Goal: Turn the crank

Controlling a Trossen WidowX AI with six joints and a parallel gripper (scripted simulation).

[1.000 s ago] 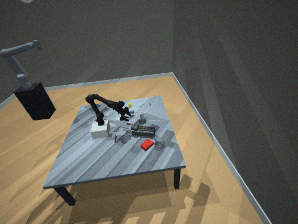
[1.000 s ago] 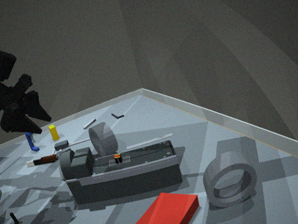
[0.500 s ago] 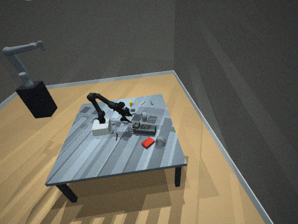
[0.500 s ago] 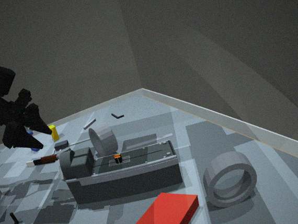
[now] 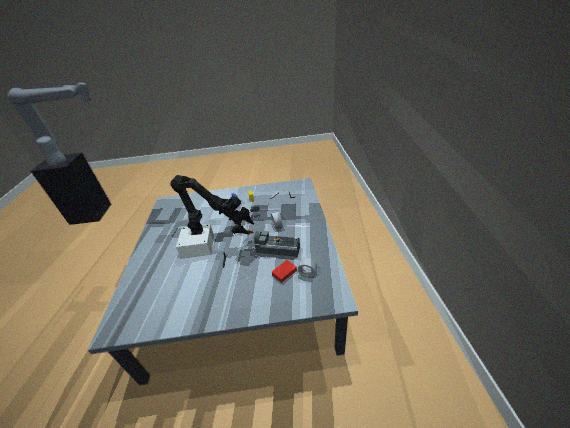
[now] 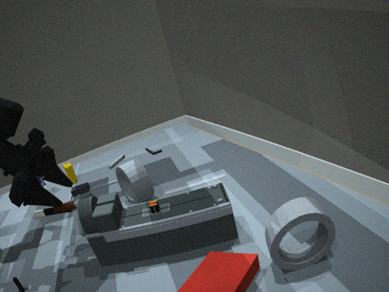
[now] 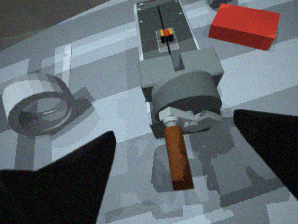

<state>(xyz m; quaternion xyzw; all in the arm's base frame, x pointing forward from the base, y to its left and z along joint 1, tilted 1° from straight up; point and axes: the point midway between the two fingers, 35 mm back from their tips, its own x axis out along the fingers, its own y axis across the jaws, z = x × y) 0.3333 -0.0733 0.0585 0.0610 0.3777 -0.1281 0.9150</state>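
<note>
Right now my gripper tip is 2 cm past the brown handle and 2 cm above it. Round my gripper tip: yellow block: 53 cm to the left, 11 cm below, 3 cm behind; blue clamp: 48 cm to the left, 15 cm behind, 8 cm below; red pointer: 15 cm ahead, 7 cm to the right, 5 cm below.
</note>
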